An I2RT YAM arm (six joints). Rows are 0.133 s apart.
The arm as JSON. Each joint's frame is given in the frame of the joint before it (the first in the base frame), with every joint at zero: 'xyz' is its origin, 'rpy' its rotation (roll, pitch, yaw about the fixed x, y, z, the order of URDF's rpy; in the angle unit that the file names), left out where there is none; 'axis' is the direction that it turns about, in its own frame. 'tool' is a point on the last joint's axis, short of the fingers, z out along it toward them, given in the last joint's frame.
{
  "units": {
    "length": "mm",
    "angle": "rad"
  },
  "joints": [
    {
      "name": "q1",
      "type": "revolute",
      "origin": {
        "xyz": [
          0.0,
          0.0,
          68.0
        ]
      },
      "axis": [
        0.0,
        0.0,
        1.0
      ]
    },
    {
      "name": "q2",
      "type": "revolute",
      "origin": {
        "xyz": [
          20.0,
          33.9,
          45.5
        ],
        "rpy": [
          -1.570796,
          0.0,
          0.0
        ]
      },
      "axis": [
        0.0,
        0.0,
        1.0
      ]
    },
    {
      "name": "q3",
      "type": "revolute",
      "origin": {
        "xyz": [
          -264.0,
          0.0,
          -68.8
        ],
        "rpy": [
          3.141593,
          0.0,
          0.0
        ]
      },
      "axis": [
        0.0,
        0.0,
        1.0
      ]
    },
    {
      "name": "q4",
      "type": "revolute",
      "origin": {
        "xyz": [
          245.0,
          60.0,
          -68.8
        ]
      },
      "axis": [
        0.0,
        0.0,
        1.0
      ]
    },
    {
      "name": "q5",
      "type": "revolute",
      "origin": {
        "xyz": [
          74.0,
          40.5,
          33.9
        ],
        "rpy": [
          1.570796,
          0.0,
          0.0
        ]
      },
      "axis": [
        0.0,
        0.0,
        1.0
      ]
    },
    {
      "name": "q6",
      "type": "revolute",
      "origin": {
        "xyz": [
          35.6,
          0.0,
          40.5
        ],
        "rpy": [
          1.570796,
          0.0,
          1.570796
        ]
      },
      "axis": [
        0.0,
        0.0,
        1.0
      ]
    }
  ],
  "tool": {
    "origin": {
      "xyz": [
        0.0,
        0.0,
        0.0
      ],
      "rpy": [
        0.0,
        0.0,
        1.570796
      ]
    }
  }
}
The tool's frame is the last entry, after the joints.
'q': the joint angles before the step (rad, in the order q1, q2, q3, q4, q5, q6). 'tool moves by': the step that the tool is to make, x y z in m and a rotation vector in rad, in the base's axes. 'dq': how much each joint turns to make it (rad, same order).
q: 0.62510, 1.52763, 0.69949, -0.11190, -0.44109, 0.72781
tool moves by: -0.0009, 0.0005, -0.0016, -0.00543, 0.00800, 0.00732
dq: 0.00300, 0.00479, 0.00008, -0.00653, -0.00276, -0.00368
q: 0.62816, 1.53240, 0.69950, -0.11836, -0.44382, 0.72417
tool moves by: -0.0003, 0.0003, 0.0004, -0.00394, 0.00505, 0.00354
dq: 0.00137, 0.00015, 0.00412, -0.01128, -0.00108, -0.00210
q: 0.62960, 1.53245, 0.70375, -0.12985, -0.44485, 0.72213
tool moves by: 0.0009, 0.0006, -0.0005, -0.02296, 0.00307, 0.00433
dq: 0.00122, 0.00877, 0.01292, -0.02582, 0.01204, -0.01330
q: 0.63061, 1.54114, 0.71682, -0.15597, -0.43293, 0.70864
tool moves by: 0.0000, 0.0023, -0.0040, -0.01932, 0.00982, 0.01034
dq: 0.00730, 0.01994, 0.00712, -0.01015, 0.00649, -0.00866
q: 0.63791, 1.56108, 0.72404, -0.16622, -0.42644, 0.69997
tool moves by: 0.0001, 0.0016, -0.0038, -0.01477, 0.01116, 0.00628
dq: 0.00472, 0.01772, 0.00494, -0.00683, 0.00357, -0.00446
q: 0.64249, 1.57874, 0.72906, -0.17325, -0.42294, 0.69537
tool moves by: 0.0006, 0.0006, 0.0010, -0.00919, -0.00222, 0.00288
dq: 0.00117, 0.00149, 0.00843, -0.01333, 0.00654, -0.00653
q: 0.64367, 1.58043, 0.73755, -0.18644, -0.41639, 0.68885
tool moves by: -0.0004, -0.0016, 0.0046, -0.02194, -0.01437, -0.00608
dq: -0.00076, -0.01687, 0.00793, -0.03024, 0.02520, -0.00963
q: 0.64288, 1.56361, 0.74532, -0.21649, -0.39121, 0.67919
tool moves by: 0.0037, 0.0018, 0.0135, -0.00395, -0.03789, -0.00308
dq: 0.00002, -0.02260, 0.03578, -0.03473, 0.02371, -0.01166
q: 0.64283, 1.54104, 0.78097, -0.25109, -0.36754, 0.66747
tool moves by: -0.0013, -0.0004, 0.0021, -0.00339, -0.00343, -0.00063
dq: 0.00225, -0.00986, 0.00022, -0.00940, 0.00557, -0.00010
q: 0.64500, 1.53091, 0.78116, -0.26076, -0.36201, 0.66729
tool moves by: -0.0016, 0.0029, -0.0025, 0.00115, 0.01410, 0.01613
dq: 0.01012, 0.01080, 0.00114, -0.00091, -0.01120, -0.00014
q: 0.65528, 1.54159, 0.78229, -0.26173, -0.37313, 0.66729
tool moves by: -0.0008, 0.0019, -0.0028, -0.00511, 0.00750, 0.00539
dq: 0.00697, 0.01052, -0.00045, 0.00255, 0.00035, 0.00175
